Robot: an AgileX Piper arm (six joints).
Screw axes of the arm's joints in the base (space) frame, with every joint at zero. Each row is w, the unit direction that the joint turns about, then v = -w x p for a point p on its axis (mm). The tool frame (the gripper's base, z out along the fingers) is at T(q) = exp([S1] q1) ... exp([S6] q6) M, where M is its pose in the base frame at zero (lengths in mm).
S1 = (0, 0, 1, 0.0, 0.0, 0.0)
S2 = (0, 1, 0, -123.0, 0.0, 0.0)
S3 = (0, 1, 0, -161.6, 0.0, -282.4)
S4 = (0.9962, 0, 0.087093, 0.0, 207.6, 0.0)
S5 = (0, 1, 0, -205.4, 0.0, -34.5)
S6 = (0.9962, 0, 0.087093, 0.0, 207.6, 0.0)
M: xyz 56.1 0.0 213.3 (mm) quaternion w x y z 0.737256 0 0.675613 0
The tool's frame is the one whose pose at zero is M.
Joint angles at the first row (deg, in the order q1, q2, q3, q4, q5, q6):
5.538, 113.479, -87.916, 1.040, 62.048, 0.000
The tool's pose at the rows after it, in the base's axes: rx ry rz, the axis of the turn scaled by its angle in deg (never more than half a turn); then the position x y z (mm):
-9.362, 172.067, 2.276, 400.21, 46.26, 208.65
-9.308, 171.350, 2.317, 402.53, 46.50, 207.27
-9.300, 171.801, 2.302, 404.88, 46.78, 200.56
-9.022, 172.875, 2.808, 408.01, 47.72, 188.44
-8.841, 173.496, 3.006, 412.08, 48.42, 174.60
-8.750, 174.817, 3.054, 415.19, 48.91, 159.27
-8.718, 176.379, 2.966, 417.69, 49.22, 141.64
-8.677, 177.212, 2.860, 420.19, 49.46, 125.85
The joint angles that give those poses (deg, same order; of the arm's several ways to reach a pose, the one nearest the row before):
6.351, 113.543, -87.918, 1.219, 61.639, -0.384
6.351, 113.872, -88.085, 1.220, 60.758, -0.385
6.351, 114.875, -88.151, 1.238, 60.270, -0.385
6.351, 116.595, -88.153, 1.677, 59.599, -0.385
6.351, 118.550, -88.151, 1.881, 58.249, -0.384
6.351, 120.720, -88.227, 2.007, 57.467, -0.385
6.351, 123.141, -88.223, 2.050, 56.602, -0.385
6.351, 125.301, -88.224, 2.050, 55.273, -0.384

